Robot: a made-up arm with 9 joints. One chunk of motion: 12 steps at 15 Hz.
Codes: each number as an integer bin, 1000 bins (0 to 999) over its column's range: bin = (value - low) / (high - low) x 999, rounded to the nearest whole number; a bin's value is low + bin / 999 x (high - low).
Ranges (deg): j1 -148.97..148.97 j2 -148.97..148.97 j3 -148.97..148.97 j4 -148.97..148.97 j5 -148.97..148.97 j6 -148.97..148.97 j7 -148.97..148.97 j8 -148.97..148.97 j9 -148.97..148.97
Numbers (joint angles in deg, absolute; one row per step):
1: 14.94 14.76 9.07 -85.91 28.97 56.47 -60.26 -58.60 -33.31
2: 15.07 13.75 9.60 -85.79 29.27 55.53 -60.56 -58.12 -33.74
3: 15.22 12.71 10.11 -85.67 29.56 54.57 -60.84 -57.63 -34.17
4: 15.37 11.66 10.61 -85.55 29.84 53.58 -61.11 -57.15 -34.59
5: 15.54 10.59 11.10 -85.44 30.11 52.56 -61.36 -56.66 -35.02
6: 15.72 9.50 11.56 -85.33 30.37 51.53 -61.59 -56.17 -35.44
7: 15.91 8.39 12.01 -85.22 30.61 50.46 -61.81 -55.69 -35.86
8: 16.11 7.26 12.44 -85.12 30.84 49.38 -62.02 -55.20 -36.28
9: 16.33 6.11 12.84 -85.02 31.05 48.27 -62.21 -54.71 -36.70
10: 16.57 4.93 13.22 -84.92 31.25 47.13 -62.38 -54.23 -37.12
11: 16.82 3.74 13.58 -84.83 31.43 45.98 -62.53 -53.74 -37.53
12: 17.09 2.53 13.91 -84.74 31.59 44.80 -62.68 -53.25 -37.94
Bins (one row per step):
1: 550 549 530 211 597 689 297 303 388
2: 550 546 532 212 598 686 296 305 386
3: 551 542 533 212 599 682 296 306 385
4: 551 539 535 213 600 679 295 308 384
5: 552 535 537 213 600 676 294 310 382
6: 552 531 538 213 601 672 293 311 381
7: 553 528 540 214 602 669 292 313 379
8: 554 524 541 214 603 665 292 314 378
9: 554 520 543 214 604 661 291 316 376
10: 555 516 544 215 604 658 290 318 375
11: 556 512 545 215 605 654 290 319 374
12: 557 508 546 215 605 650 289 321 372

